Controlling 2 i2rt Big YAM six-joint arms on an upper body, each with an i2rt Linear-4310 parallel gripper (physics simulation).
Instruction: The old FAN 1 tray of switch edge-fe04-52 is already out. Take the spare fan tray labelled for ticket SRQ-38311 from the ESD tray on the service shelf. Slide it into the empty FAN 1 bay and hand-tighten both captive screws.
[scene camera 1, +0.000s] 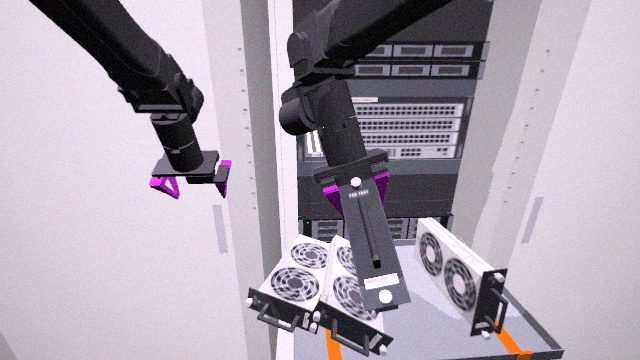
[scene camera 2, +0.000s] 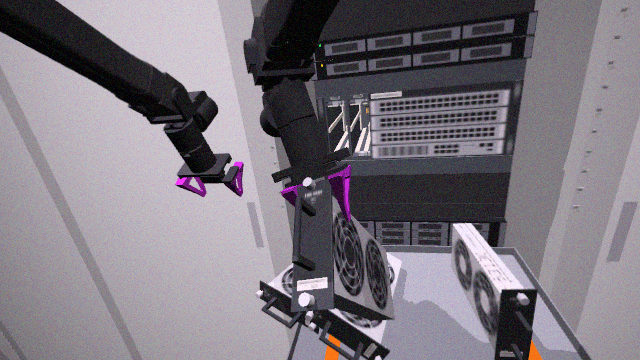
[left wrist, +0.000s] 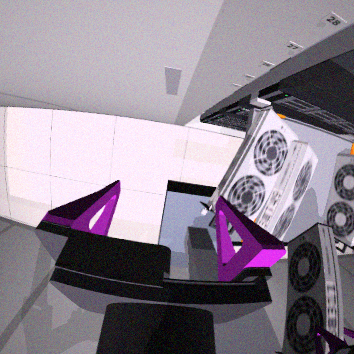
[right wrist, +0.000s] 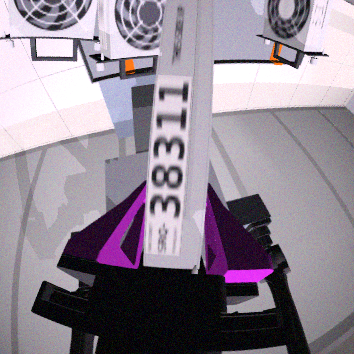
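Observation:
The spare fan tray labelled 38311 (scene camera 1: 384, 250) (scene camera 2: 320, 235) (left wrist: 305, 281) (right wrist: 171, 165) hangs on edge above the ESD tray (scene camera 1: 415, 330) (scene camera 2: 425, 270), its dark faceplate facing the scene cameras. Its captive screws show as white knobs, an upper one (scene camera 1: 355, 182) (scene camera 2: 308, 183) and a lower one (scene camera 1: 385, 296) (scene camera 2: 306, 300). My right gripper (scene camera 1: 362, 206) (scene camera 2: 317, 205) (right wrist: 176, 186) is shut on it near its upper end. My left gripper (scene camera 1: 200, 196) (scene camera 2: 222, 194) (left wrist: 169, 192) is open and empty, left of it. The switch (scene camera 1: 410, 125) (scene camera 2: 435, 114) has two open narrow bays at its left; their labels are unreadable.
Two fan trays lie side by side below the held one: a left one (scene camera 1: 295, 283) (left wrist: 260, 170) and a middle one (scene camera 1: 345, 292) (left wrist: 290, 195). Another fan tray (scene camera 1: 452, 265) (scene camera 2: 480, 285) (right wrist: 290, 17) stands on edge at the right. Rack servers (scene camera 1: 412, 70) (scene camera 2: 415, 52) sit above the switch.

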